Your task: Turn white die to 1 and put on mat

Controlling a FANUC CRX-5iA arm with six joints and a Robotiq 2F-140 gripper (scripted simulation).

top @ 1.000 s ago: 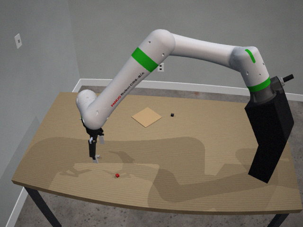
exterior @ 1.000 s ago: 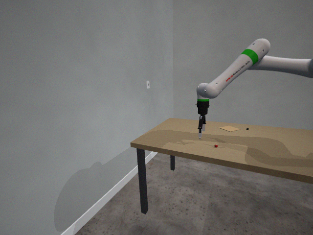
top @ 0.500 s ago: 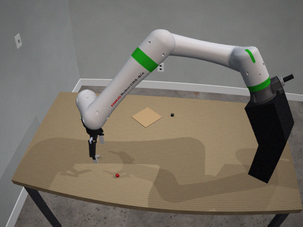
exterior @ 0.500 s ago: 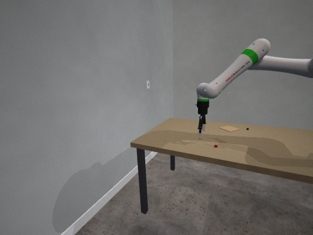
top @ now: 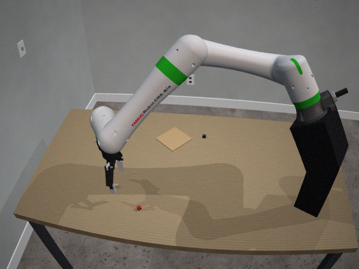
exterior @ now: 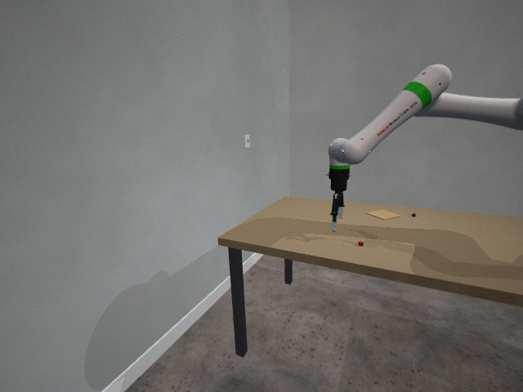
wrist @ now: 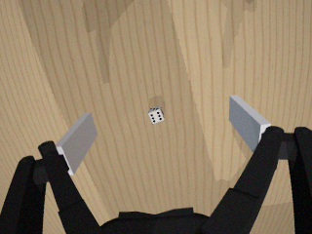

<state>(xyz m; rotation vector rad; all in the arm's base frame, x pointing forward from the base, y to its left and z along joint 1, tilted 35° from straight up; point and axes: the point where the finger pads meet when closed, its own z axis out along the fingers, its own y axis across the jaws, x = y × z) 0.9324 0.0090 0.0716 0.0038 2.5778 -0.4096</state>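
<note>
The white die is 10 mm ahead of my hand, 10 mm to the right of it and 50 mm below it. The rest, counted from my hand: tan mat (240 mm behind, 360 mm to the right, 60 mm below); then black die (410 mm behind, 380 mm to the right, 50 mm below); then red die (120 mm behind, 120 mm to the left, 50 mm below).
</note>
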